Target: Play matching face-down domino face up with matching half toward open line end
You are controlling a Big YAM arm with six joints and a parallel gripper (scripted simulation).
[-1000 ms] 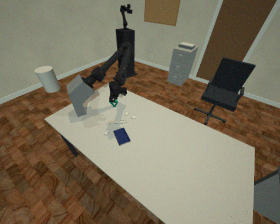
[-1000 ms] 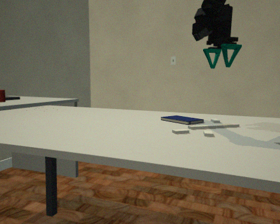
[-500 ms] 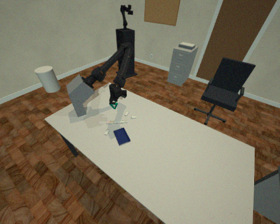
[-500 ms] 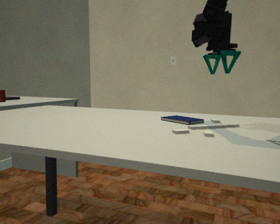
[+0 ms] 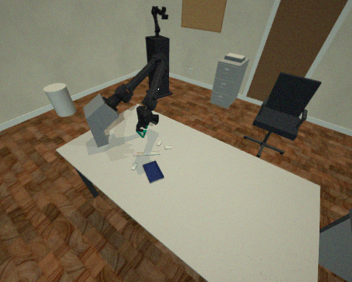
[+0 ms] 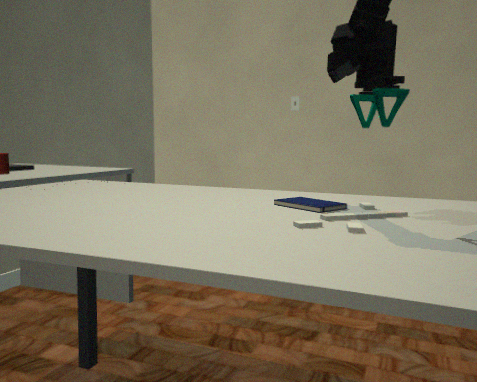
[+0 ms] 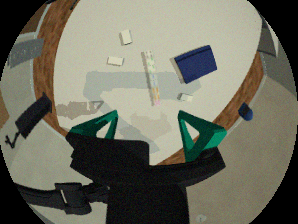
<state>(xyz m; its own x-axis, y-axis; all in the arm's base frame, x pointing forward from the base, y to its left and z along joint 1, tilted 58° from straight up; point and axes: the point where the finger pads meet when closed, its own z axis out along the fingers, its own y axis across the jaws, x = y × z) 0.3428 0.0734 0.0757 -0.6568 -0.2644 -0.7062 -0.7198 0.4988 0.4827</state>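
Now: the white domino 80 mm ahead of my hand, 150 mm to the right of it and 200 mm below it. Round my hand: book (190 mm ahead, 60 mm to the right, 200 mm below).
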